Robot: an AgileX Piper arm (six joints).
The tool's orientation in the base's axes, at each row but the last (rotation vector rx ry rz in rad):
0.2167 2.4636 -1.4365
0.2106 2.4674 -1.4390
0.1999 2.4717 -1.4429
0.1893 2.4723 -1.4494
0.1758 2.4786 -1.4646
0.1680 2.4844 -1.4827
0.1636 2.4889 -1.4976
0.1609 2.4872 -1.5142
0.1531 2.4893 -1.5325
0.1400 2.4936 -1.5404
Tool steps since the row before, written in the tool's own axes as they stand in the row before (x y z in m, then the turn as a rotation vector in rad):
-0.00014 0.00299 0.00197 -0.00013 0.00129 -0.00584
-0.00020 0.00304 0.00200 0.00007 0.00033 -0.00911
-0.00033 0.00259 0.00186 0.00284 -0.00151 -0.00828
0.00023 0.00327 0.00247 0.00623 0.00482 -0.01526
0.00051 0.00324 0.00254 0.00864 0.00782 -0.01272
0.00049 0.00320 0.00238 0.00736 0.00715 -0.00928
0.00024 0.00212 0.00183 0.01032 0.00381 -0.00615
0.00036 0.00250 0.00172 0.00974 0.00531 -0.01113
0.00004 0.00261 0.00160 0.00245 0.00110 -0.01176
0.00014 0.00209 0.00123 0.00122 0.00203 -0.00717
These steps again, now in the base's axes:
0.00126 -0.00023 -0.00335 -0.00049 0.00572 0.00170
0.00131 -0.00023 -0.00339 -0.00147 0.00808 0.00396
0.00127 -0.00033 -0.00292 -0.00444 0.00640 0.00426
0.00099 -0.00055 -0.00395 -0.00727 0.01551 0.00121
0.00066 -0.00066 -0.00404 -0.00848 0.01469 -0.00316
0.00059 -0.00057 -0.00393 -0.00689 0.01138 -0.00381
0.00048 -0.00062 -0.00270 -0.01003 0.00697 -0.00311
0.00040 -0.00038 -0.00301 -0.00982 0.01210 -0.00206
0.00068 -0.00025 -0.00297 -0.00365 0.01092 0.00359
0.00041 -0.00016 -0.00239 -0.00170 0.00728 0.00106

